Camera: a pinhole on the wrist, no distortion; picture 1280 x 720 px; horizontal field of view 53.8 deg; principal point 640.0 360.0 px. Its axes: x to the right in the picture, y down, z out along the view. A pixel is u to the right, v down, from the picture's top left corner.
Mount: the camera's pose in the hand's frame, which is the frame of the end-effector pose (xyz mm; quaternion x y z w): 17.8 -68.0 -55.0 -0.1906 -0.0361 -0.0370 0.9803
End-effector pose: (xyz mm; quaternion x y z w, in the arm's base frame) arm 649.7 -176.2 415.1 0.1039 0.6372 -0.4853 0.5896
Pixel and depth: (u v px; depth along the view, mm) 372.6 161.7 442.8
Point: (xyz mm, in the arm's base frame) 950.2 -385.0 548.2
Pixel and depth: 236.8 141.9 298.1
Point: 829.8 -303.6 536.4
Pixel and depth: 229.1 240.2 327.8
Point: 867.0 -297.0 533.9
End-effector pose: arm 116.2 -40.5 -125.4 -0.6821 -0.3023 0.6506 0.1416
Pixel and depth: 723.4 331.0 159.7
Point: 20.5 -39.0 -144.4
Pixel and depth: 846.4 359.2 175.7
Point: 7.3 -37.9 -164.9
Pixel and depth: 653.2 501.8 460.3
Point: -191.4 -229.1 -255.7
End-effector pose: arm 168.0 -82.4 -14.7 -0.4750 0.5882 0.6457 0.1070
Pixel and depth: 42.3 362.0 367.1
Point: 72.7 200.6 130.0
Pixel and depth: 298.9 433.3 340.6
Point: 38.2 143.0 73.0
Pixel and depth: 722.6 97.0 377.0
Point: 2.3 191.5 -71.9
